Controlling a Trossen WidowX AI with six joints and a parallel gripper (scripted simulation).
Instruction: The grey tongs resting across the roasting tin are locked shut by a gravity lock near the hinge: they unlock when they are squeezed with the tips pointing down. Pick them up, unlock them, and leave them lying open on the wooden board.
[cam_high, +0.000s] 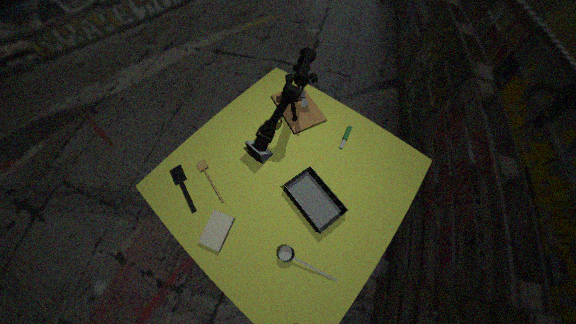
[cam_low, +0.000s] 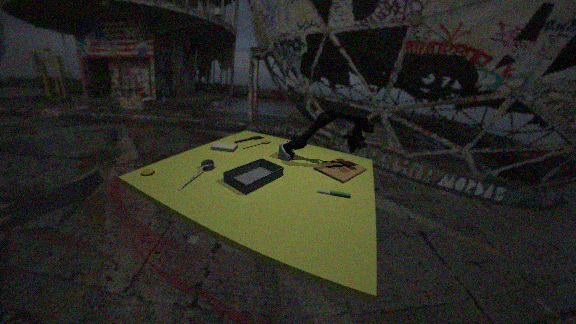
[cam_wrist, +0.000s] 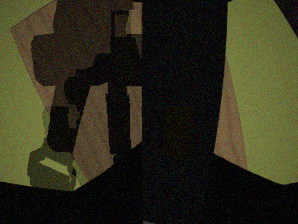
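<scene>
The yellow lock piece is 4 cm above my gripper tip, 2 cm to the left of it and 2 cm behind it. Also, from my gripper tip: green-handled tool: 39 cm ahead, 13 cm below, 2 cm to the right; wooden board: 13 cm below, 4 cm to the right, 1 cm ahead; roasting tin: 50 cm ahead, 44 cm to the right, 11 cm below.
</scene>
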